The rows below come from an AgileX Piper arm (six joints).
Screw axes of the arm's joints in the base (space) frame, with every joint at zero. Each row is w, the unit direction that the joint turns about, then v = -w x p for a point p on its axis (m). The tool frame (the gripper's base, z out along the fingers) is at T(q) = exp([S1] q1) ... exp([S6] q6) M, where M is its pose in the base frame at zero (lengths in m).
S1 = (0, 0, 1, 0.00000, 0.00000, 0.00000)
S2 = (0, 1, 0, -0.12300, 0.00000, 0.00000)
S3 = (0, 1, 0, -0.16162, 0.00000, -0.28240)
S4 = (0.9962, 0, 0.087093, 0.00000, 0.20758, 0.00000)
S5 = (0, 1, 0, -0.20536, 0.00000, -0.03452)
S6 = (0.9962, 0, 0.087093, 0.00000, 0.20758, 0.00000)
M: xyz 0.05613 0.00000 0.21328 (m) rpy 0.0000 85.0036 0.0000 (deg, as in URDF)
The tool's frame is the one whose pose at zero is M.
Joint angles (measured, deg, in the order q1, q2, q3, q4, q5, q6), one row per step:
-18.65 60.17 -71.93 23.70 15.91 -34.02
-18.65 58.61 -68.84 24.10 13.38 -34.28
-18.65 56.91 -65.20 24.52 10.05 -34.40
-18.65 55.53 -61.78 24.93 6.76 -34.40
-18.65 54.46 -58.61 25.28 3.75 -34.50
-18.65 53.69 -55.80 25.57 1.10 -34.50
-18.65 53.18 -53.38 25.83 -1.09 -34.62
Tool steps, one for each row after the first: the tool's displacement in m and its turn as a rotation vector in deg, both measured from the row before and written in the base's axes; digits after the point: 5 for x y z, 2 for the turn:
-0.00487 0.00014 -0.00794 0.13 -0.90 -0.89
-0.00522 -0.00036 -0.00972 0.24 -1.25 -1.23
-0.00399 -0.00084 -0.01000 0.35 -1.12 -1.26
-0.00284 -0.00112 -0.01031 0.24 -0.75 -1.20
-0.00187 -0.00126 -0.00996 0.31 -0.48 -1.09
-0.00106 -0.00123 -0.00935 0.21 -0.14 -0.93

